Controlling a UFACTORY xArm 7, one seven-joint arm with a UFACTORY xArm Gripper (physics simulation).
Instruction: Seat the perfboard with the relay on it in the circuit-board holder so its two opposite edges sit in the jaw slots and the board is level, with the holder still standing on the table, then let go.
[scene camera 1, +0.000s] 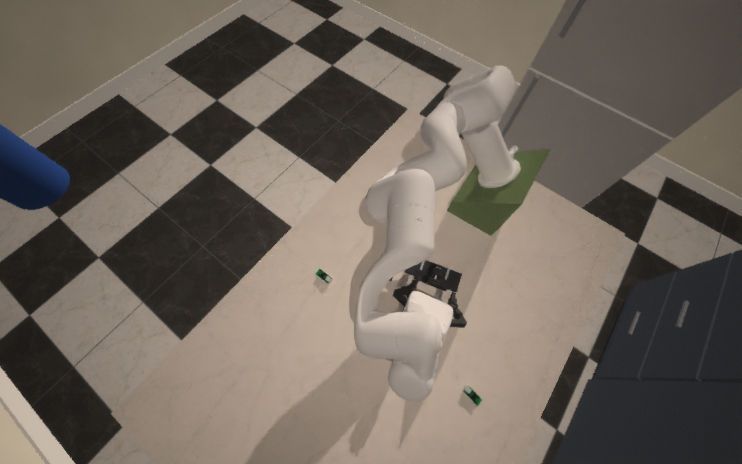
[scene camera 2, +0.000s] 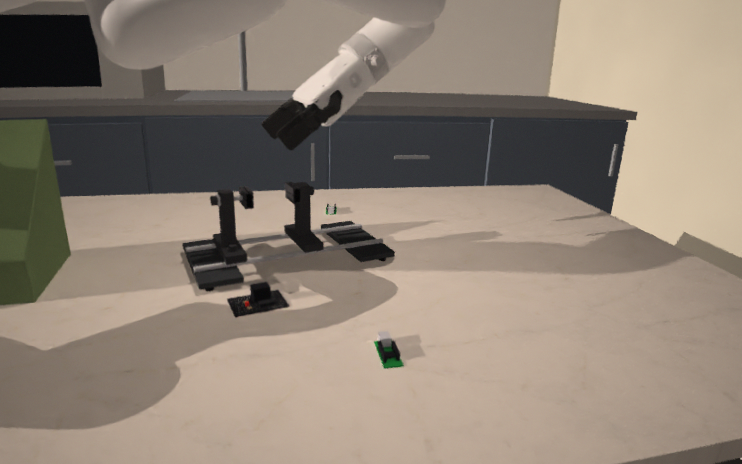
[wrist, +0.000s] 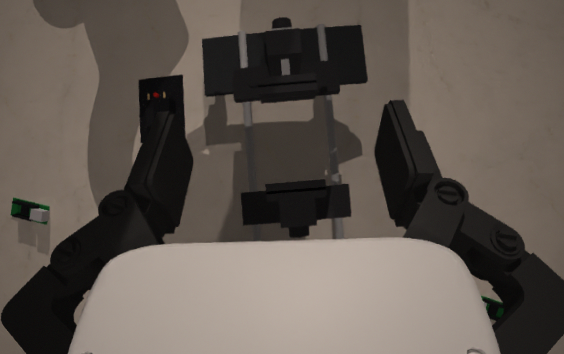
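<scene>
The black perfboard lies flat on the table beside the holder, with a dark block-shaped relay and a small red part on it. In scene camera 1 the arm hides it. The black circuit-board holder stands on the table on two feet joined by rods. Its two upright jaws face each other with an empty gap between them. My gripper is open and empty, high above the holder. In the wrist view its left finger covers part of the perfboard.
One small green board lies on the perfboard's side of the holder. Another green board lies on the opposite side. The green arm base stands near one foot of the holder.
</scene>
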